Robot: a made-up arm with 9 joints. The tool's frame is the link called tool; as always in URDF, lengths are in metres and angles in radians. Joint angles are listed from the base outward.
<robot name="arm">
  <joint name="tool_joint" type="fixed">
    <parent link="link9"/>
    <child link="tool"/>
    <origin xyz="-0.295 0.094 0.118"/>
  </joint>
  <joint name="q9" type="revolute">
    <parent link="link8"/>
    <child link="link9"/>
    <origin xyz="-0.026 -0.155 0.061"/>
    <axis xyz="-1 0 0"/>
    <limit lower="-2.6" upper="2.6"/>
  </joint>
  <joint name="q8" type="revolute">
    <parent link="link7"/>
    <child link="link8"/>
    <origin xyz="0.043 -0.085 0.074"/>
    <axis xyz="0 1 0"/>
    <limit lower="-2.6" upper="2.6"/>
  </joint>
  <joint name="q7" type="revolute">
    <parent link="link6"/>
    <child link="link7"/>
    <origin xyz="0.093 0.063 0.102"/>
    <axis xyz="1 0 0"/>
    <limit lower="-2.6" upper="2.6"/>
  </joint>
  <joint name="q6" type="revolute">
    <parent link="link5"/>
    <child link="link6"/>
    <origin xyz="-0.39 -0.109 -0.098"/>
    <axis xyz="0 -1 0"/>
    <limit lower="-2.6" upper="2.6"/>
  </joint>
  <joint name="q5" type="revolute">
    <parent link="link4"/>
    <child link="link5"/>
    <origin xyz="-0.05 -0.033 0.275"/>
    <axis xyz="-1 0 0"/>
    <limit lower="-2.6" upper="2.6"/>
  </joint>
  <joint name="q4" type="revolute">
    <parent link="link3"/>
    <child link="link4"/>
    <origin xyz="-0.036 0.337 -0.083"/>
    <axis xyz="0 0 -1"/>
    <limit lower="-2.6" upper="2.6"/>
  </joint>
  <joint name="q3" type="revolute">
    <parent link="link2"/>
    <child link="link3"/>
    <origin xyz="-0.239 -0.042 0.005"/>
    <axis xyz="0 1 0"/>
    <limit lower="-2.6" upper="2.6"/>
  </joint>
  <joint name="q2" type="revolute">
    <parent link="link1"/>
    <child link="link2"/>
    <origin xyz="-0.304 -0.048 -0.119"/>
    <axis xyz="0 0 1"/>
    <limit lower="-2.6" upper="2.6"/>
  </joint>
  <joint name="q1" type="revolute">
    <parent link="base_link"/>
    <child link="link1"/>
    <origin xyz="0 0 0.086"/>
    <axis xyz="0 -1 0"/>
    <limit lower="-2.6" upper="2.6"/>
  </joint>
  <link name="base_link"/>
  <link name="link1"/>
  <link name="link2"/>
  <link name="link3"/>
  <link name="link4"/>
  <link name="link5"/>
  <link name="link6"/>
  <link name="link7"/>
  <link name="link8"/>
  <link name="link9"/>
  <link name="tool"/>
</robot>
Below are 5 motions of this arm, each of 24 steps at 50 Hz.
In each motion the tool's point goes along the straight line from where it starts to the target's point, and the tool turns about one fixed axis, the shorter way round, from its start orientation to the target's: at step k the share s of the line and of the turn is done. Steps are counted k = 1, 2, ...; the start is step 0. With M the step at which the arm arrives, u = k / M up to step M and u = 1 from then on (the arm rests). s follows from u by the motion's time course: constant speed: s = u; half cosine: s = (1 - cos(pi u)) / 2; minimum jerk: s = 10 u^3 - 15 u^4 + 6 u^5.
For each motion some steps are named. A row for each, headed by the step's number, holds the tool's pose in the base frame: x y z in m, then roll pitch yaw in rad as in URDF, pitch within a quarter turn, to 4 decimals.
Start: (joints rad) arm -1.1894 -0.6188 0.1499 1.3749 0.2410 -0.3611 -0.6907 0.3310 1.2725
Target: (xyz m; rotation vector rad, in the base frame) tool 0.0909 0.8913 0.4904 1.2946 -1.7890 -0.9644
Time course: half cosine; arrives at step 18
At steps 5, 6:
5: 0.2432 0.7741 0.3241 2.8528 -0.4728 -2.3277
6: 0.2300 0.7843 0.3386 2.7731 -0.4596 -2.2703

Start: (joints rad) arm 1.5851 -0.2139 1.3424 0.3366 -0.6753 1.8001 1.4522 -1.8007 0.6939
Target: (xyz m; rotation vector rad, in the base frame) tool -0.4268 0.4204 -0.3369 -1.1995 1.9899 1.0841
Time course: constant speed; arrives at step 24
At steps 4, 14, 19, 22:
4: -0.3800 0.4758 -0.1519 2.8470 1.1634 -1.8761
14: -0.4034 0.4481 -0.2444 2.6476 1.0437 -2.1613
19: -0.4151 0.4342 -0.2907 2.5865 0.9765 -2.2664
22: -0.4221 0.4259 -0.3184 2.5584 0.9347 -2.3213

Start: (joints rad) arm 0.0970 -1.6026 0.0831 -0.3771 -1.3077 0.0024 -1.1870 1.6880 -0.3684
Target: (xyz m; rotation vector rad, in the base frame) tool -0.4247 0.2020 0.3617 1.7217 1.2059 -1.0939
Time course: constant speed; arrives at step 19
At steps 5, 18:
5: -0.3540 0.1560 0.4126 2.6172 1.2591 0.9716
18: -0.4197 0.1987 0.3653 2.8391 1.2010 1.0234

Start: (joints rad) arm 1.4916 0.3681 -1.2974 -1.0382 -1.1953 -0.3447 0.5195 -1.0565 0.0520
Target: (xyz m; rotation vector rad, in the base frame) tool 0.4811 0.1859 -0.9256 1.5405 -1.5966 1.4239
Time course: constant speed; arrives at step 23
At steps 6, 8, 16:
6: 0.4327 -0.2510 -0.6366 -1.2571 -0.6575 2.8610
8: 0.4384 -0.1996 -0.6706 -1.3101 -0.7409 2.9433
16: 0.4612 0.0060 -0.8066 -1.7043 -1.0174 -2.8371

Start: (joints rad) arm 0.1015 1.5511 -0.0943 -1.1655 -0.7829 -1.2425 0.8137 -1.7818 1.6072
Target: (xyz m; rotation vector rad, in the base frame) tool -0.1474 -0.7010 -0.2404 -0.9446 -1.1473 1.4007
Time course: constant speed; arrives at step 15
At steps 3, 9, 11, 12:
3: -0.2127 -0.7412 -0.1624 -1.0690 0.1015 1.7378
9: -0.1801 -0.7211 -0.2014 -1.2043 0.0319 1.7213
11: -0.1692 -0.7144 -0.2144 -1.2491 0.0083 1.7180
12: -0.1637 -0.7111 -0.2209 -1.2715 -0.0035 1.7167

